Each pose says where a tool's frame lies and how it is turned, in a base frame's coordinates. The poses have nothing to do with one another.
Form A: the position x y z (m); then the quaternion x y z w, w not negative.
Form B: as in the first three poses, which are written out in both.
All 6 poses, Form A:
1: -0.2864 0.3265 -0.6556 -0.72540 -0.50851 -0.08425 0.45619
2: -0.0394 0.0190 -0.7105 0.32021 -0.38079 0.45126 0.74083
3: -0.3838 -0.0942 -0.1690 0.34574 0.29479 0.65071 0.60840
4: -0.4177 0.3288 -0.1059 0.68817 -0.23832 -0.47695 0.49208
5: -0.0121 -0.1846 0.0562 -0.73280 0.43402 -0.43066 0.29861
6: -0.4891 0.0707 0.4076 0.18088 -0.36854 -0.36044 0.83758
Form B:
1: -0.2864 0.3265 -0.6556 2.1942 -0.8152 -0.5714 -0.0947
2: -0.0394 0.0190 -0.7105 1.4730 0.4767 -0.5669 0.6718
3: -0.3838 -0.0942 -0.1690 1.8335 0.4356 0.3714 0.8199
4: -0.4177 0.3288 -0.1059 2.1126 0.7905 -0.2738 -0.5479
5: -0.0121 -0.1846 0.0562 2.5351 -0.7678 0.4548 -0.4512
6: -0.4891 0.0707 0.4076 1.1559 0.3311 -0.6746 -0.6598
